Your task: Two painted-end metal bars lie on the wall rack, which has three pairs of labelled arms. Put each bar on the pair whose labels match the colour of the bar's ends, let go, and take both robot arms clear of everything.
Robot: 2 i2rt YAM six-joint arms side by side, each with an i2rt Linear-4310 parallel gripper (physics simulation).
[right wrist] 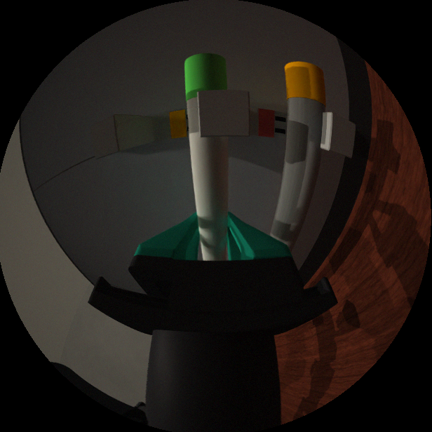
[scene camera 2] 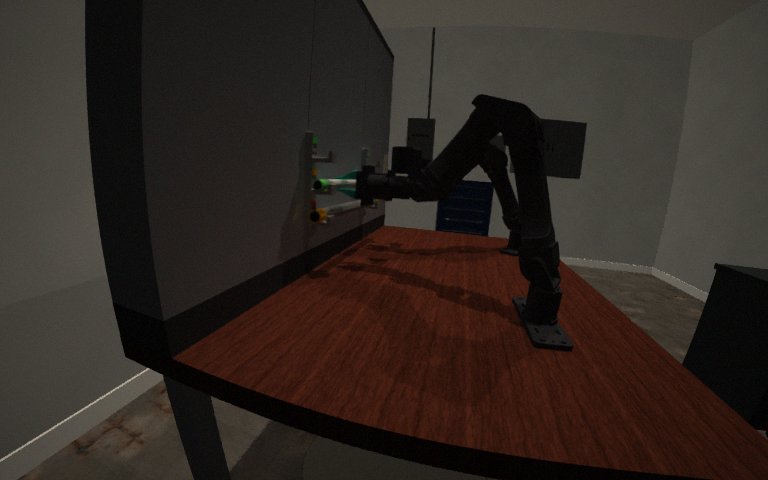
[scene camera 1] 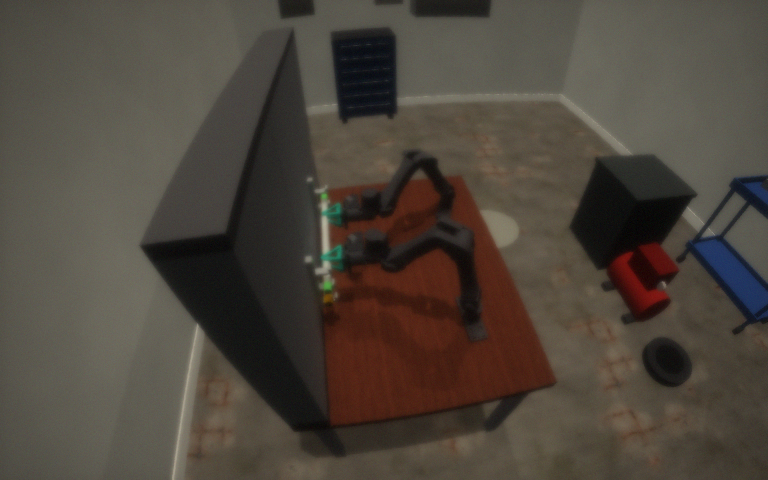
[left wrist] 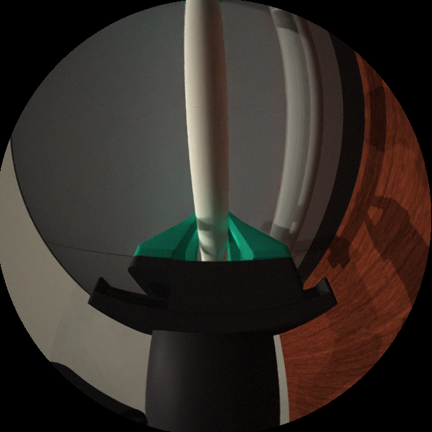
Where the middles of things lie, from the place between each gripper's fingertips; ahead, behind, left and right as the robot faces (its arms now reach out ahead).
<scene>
Now: left hand 110 mm to the left of the green-ended bar (right wrist: 204, 71) and 10 mm past it. From my left hand the other things lie so: orange-ended bar (right wrist: 305, 90) (120 mm to the right, 70 mm below).
I see the green-ended bar 12 cm to the left of my right hand and 2 cm behind it. The rest, counted from my right hand: orange-ended bar 11 cm to the left, 7 cm below, 2 cm behind.
</scene>
